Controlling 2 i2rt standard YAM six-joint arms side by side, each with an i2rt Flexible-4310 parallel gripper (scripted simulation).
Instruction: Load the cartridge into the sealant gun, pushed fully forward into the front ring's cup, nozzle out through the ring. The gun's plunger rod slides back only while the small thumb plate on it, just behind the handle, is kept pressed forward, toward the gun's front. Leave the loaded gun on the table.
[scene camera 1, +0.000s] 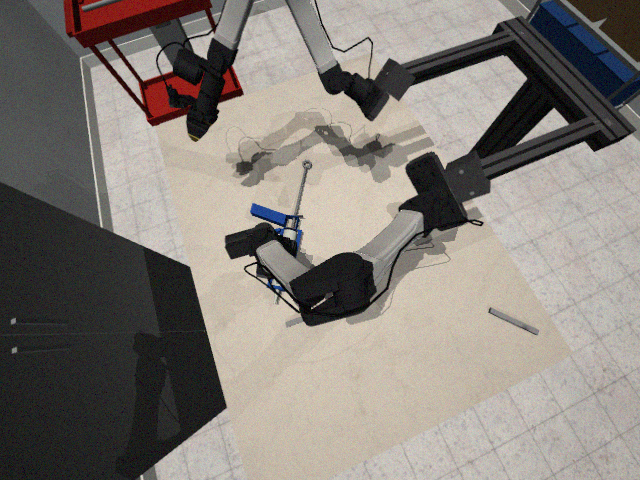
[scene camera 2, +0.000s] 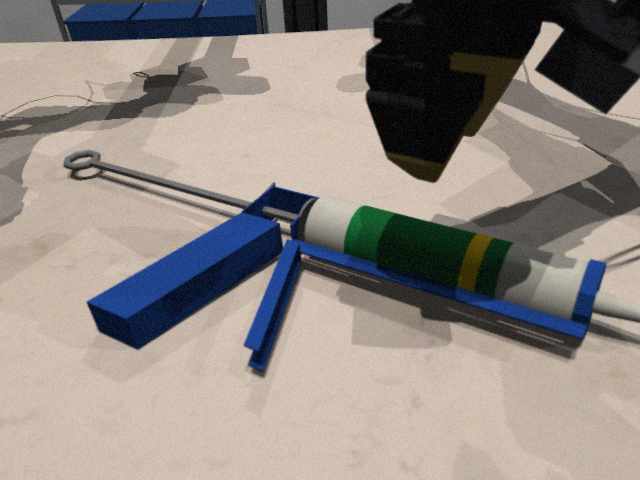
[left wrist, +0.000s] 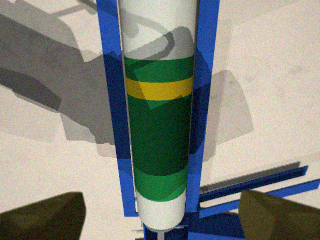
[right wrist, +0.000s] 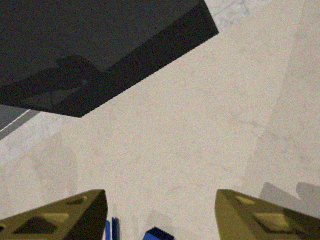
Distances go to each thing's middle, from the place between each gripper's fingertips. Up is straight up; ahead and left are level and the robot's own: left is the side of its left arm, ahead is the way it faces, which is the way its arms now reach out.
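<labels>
There's a cartridge (scene camera 2: 547, 282), and my left hand (scene camera 2: 446, 156) is 20 mm to the right of it, 10 mm short of it and 100 mm above it. The plunger rod (scene camera 2: 95, 162) is 220 mm to the right of my left hand, 160 mm behind it and 100 mm below it.
As for my right hand (scene camera 1: 196, 138), the plunger rod is 20 cm to the left of it, 24 cm behind it and 25 cm below it. The cartridge is 44 cm to the left of my right hand, 8 cm behind it and 24 cm below it.
</labels>
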